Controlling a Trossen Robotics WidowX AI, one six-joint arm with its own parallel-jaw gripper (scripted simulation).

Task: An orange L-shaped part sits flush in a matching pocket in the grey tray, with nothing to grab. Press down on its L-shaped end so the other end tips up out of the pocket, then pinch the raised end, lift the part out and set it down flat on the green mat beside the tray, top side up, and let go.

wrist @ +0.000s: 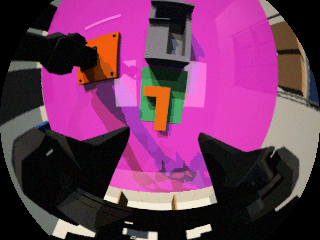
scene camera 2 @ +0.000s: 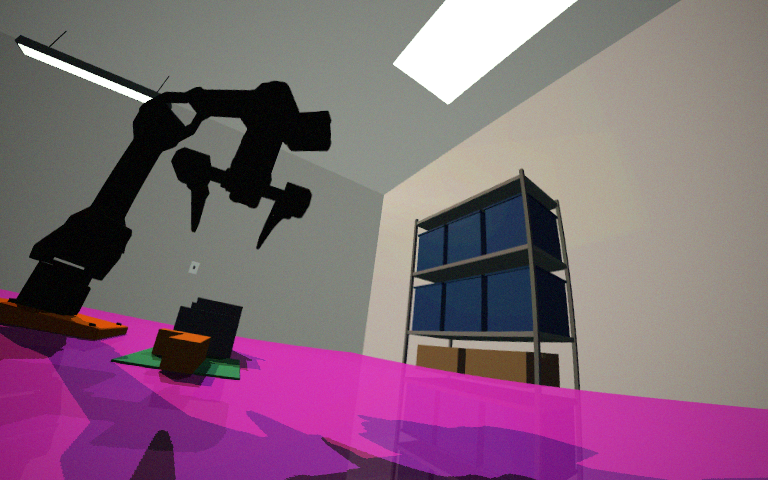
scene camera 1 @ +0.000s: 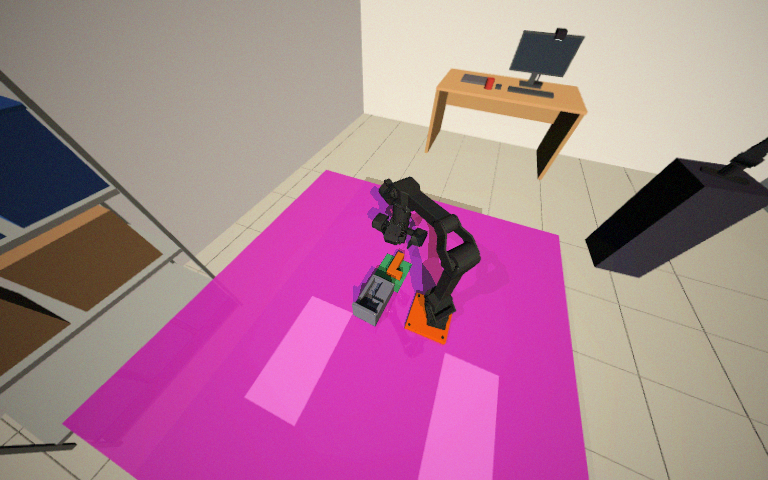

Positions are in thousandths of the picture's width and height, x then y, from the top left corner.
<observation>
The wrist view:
my gripper: 517,556
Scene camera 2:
my gripper: 294,501
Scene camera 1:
my gripper: 518,509
</observation>
